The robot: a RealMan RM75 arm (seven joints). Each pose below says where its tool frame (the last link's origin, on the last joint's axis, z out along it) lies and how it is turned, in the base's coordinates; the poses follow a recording.
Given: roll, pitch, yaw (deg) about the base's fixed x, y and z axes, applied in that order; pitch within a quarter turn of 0, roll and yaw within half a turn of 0; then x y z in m.
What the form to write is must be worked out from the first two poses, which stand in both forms.
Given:
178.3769 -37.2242 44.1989 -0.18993 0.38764 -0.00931
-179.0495 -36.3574 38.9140 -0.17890 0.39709 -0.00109
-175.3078 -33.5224 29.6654 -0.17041 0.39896 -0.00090
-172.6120 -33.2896 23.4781 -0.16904 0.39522 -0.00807
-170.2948 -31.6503 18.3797 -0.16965 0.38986 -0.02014
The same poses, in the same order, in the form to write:
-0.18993 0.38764 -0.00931 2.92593 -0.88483 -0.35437 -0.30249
-0.17890 0.39709 -0.00109 2.91843 -0.90054 -0.32090 -0.29335
-0.17041 0.39896 -0.00090 2.91782 -0.92761 -0.25794 -0.27020
-0.16904 0.39522 -0.00807 2.90385 -0.93898 -0.21410 -0.26920
-0.16965 0.38986 -0.02014 2.89348 -0.94996 -0.17724 -0.25722

